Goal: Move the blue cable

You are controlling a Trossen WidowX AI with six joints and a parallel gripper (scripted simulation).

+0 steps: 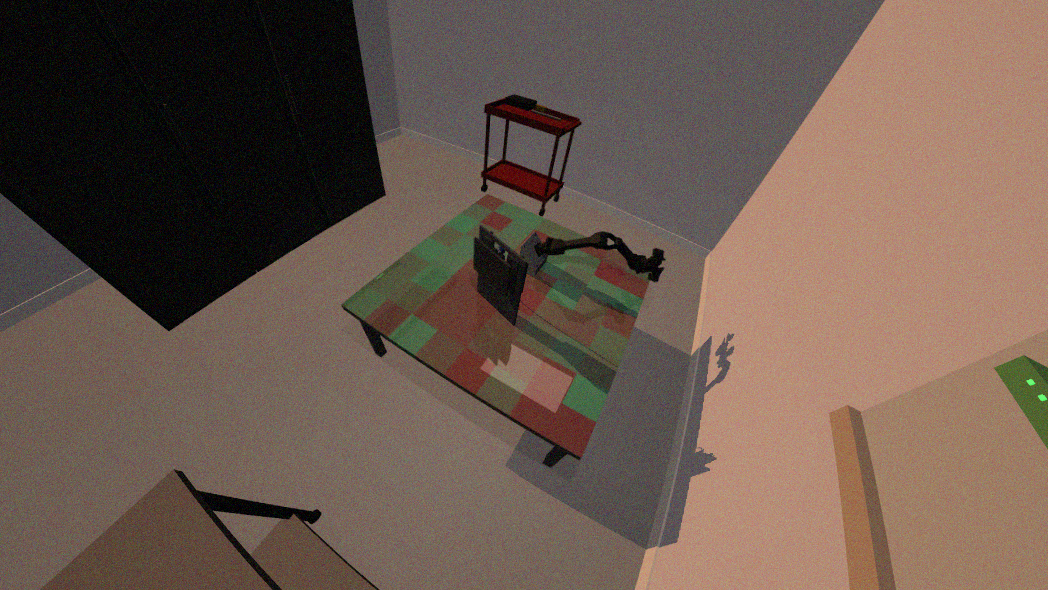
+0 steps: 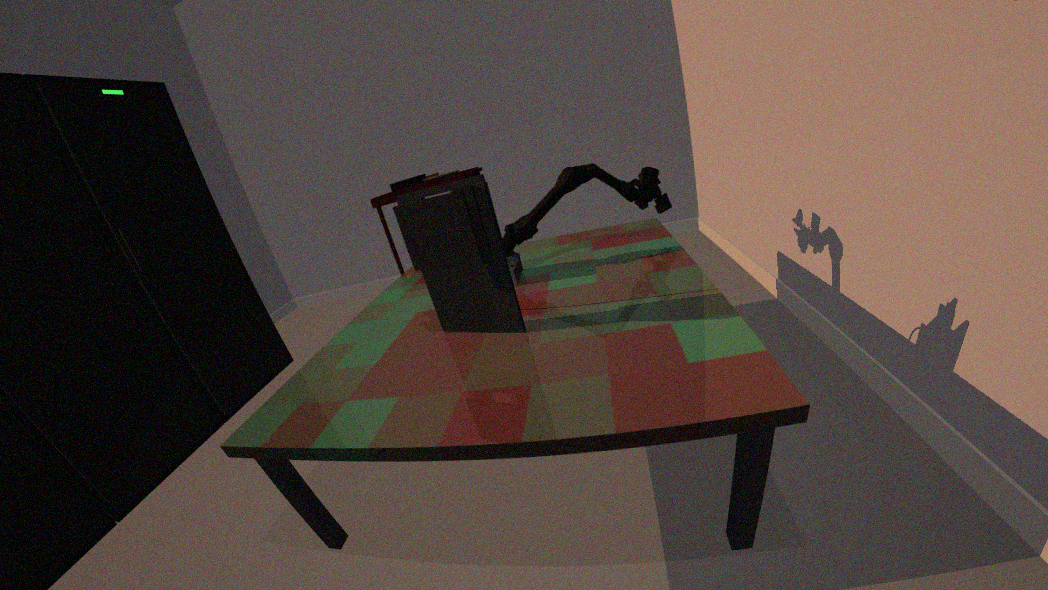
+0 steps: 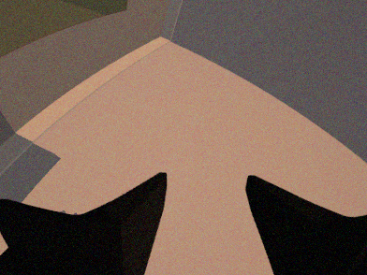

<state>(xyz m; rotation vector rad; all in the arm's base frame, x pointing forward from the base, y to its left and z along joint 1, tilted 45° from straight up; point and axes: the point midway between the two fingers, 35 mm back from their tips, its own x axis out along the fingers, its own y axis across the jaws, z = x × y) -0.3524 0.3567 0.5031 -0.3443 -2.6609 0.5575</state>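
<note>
The cable plug lies 81 cm ahead of my gripper tip, 61 cm to the right of it and 20 cm above it. Round my gripper tip: dark server rack (84 cm ahead, 59 cm to the right, 16 cm above).
</note>
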